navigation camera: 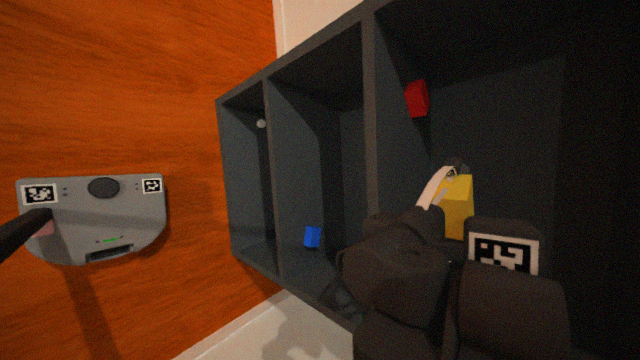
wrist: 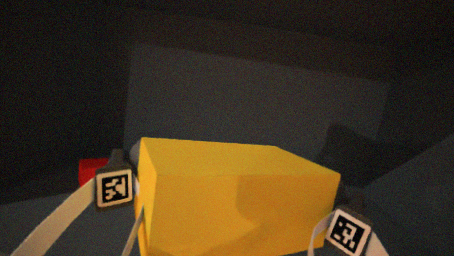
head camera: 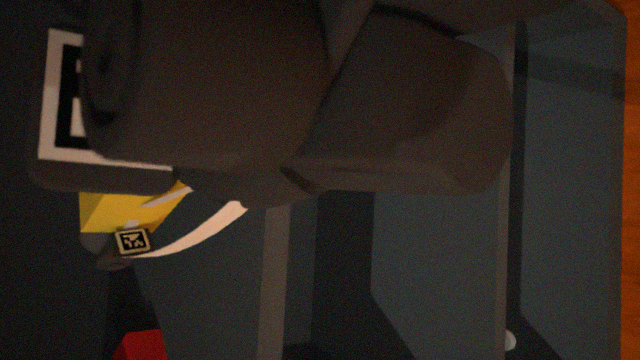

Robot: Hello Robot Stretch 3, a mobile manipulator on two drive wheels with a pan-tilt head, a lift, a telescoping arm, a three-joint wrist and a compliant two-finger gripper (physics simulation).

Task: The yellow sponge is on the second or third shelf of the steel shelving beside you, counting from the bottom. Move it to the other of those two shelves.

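Frame: origin at the robot's base, x ahead, y left, z up, level; metres.
Seen in the pictures: robot's base, origin of its link: (navigation camera: 104,186).
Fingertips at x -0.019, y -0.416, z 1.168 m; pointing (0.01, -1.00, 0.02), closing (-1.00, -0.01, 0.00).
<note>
Offsets run from my fingertips to a thing's top centre. "pt": to the spot under its first point.
The yellow sponge {0.001 m back, 0.040 m left, 0.027 m up} (head camera: 117,212) (navigation camera: 459,215) (wrist: 245,210) is held between the two fingertips of my gripper (head camera: 135,220) (navigation camera: 456,195) (wrist: 233,172). The gripper is shut on it, with one fingertip at each end of the sponge in the wrist view. In the navigation view both are inside the third compartment from the bottom of the steel shelving {pt 0.137 m ahead, 0.052 m right, 0.194 m down} (head camera: 274,300) (navigation camera: 370,125), and the sponge appears raised above that shelf's board. The wrist and gripper body hide part of the sponge and one fingertip in the head and navigation views.
A red block {0.275 m ahead, 0.275 m right, 0.132 m down} (head camera: 142,345) (navigation camera: 417,98) (wrist: 92,171) is on the third shelf, left of the sponge in the wrist view. A blue block {0.259 m back, 0.234 m right, 0.589 m down} (navigation camera: 312,236) is on the second shelf. A small white ball {0.350 m ahead, 0.274 m right, 1.067 m down} (head camera: 509,340) (navigation camera: 261,123) is at the lowest compartment. My base (navigation camera: 95,215) stands on the wooden floor.
</note>
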